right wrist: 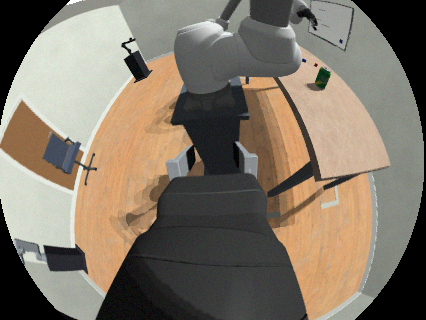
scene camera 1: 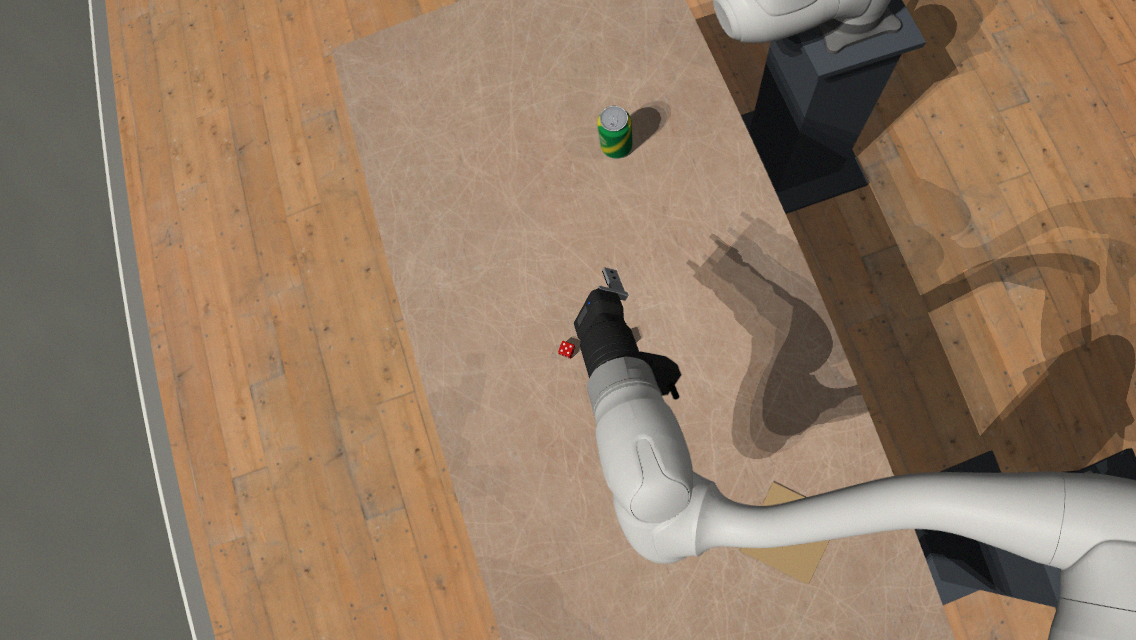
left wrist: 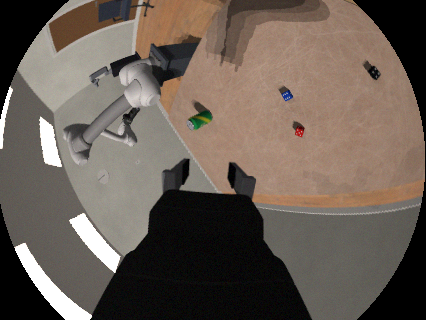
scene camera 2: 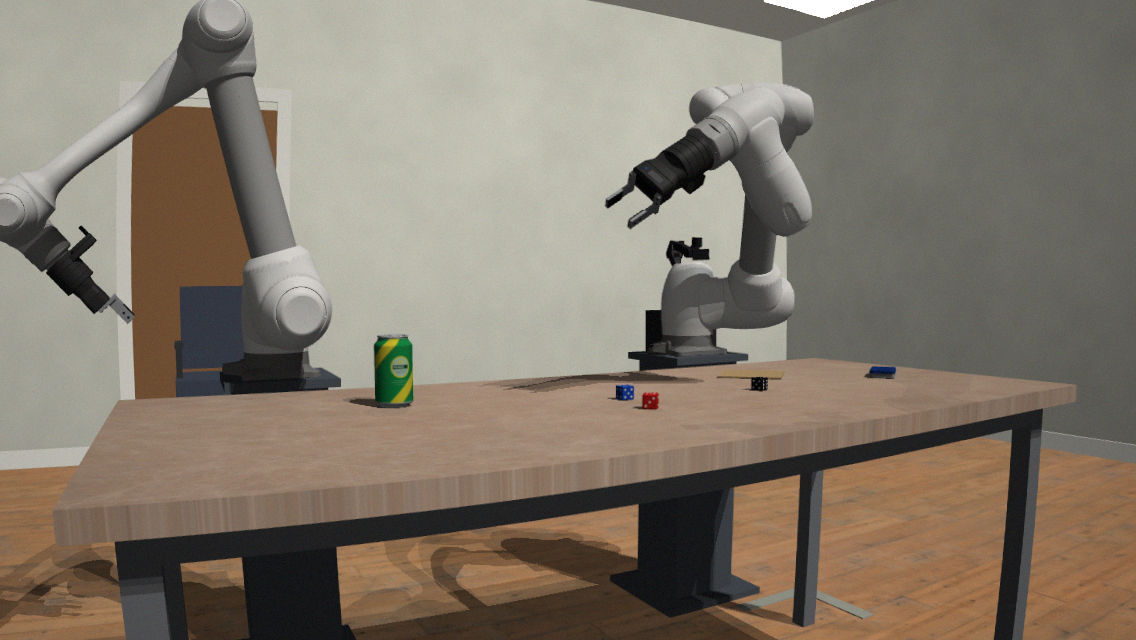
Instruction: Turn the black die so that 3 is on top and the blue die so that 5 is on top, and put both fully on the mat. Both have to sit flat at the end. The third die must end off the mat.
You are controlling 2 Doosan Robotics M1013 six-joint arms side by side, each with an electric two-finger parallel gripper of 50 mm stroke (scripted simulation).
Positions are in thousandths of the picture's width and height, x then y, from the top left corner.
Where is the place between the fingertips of my left gripper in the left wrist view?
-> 489, 527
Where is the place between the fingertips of my left gripper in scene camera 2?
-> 544, 334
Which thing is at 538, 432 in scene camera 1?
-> My left gripper.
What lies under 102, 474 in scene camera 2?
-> My right gripper.
